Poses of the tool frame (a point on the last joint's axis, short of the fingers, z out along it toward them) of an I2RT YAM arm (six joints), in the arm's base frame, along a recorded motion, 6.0 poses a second.
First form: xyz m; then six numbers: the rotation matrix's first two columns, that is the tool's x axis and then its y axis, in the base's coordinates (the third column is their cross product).
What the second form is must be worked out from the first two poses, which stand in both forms.
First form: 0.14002 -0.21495 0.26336 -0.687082 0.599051 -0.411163 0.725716 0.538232 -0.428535
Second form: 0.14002 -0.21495 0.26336 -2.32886 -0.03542 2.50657
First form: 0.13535 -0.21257 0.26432 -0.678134 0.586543 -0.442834 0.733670 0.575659 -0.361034
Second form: 0.13535 -0.21257 0.26432 -2.31688 0.04317 2.53478
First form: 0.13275 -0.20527 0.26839 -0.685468 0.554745 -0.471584 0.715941 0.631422 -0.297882
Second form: 0.13275 -0.20527 0.26839 -2.33445 0.13291 2.56325
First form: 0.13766 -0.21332 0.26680 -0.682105 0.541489 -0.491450 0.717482 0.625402 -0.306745
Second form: 0.13766 -0.21332 0.26680 -2.33092 0.14173 2.53809
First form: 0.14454 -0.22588 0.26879 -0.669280 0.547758 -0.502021 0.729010 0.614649 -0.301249
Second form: 0.14454 -0.22588 0.26879 -2.31350 0.14405 2.53077
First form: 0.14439 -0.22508 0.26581 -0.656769 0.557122 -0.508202 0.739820 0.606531 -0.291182
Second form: 0.14439 -0.22508 0.26581 -2.29680 0.14654 2.53099
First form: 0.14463 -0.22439 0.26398 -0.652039 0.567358 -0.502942 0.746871 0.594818 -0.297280
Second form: 0.14463 -0.22439 0.26398 -2.28851 0.13087 2.52974
